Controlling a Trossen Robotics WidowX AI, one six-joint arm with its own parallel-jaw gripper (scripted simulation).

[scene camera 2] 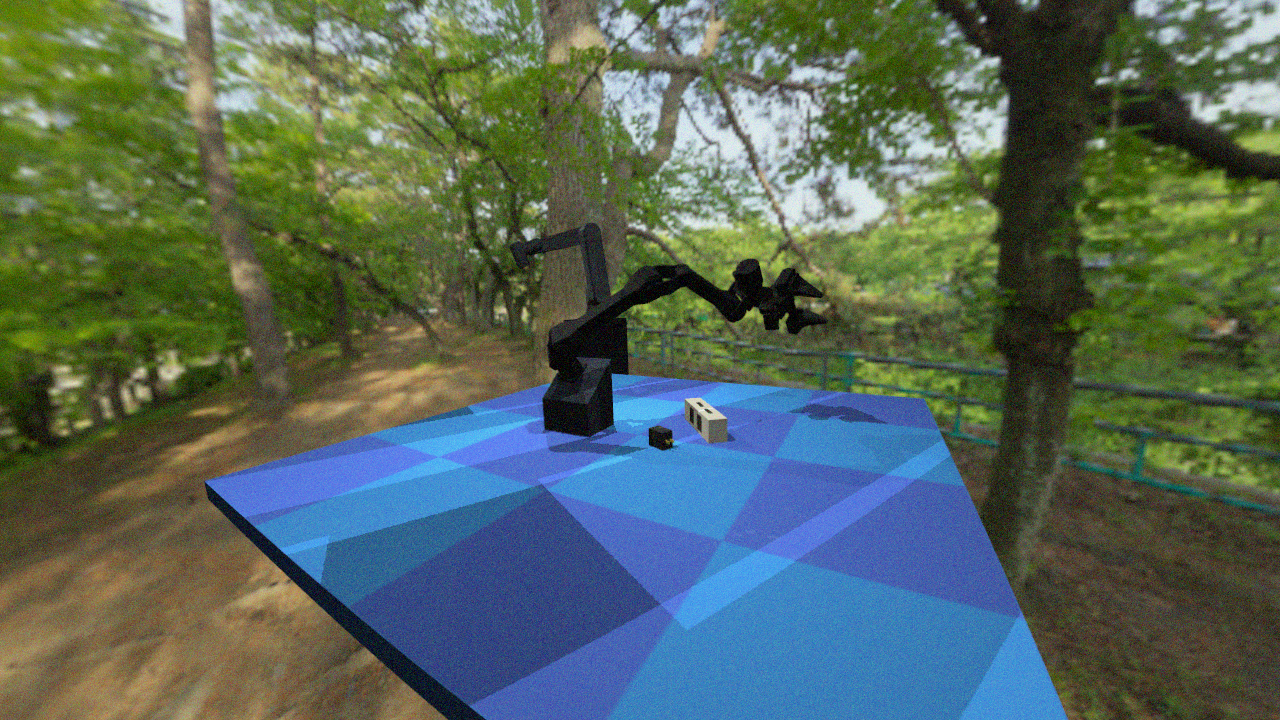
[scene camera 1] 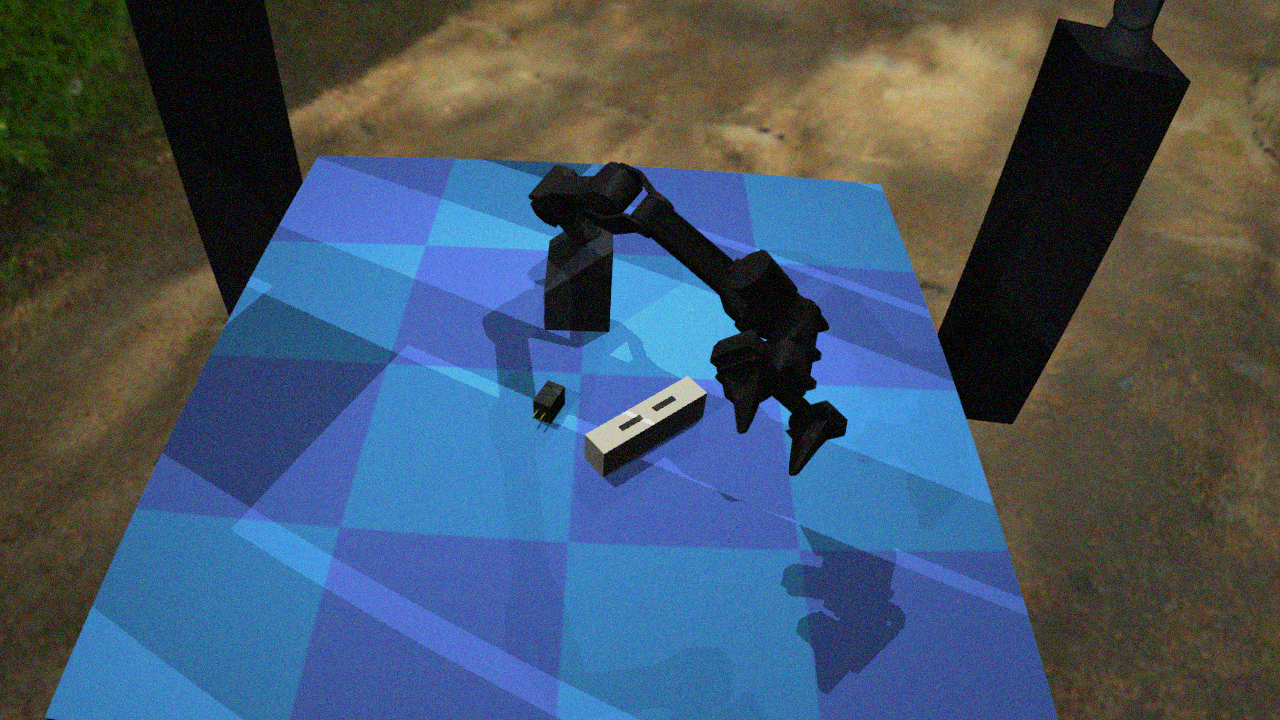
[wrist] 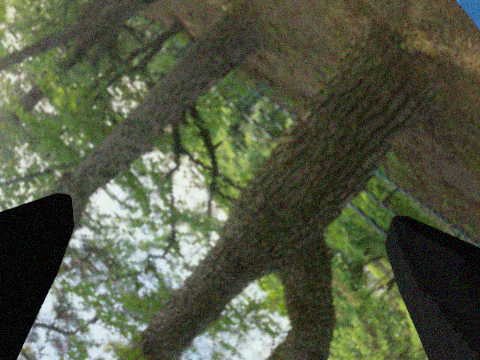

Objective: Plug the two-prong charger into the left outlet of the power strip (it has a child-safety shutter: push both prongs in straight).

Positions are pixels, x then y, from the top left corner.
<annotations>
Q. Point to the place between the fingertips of my gripper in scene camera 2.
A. At 825, 308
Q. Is my gripper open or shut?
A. Open.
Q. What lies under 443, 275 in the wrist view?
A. My gripper.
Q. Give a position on a black two-prong charger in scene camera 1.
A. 550, 399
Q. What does my gripper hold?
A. Nothing.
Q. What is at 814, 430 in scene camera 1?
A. My gripper.
</annotations>
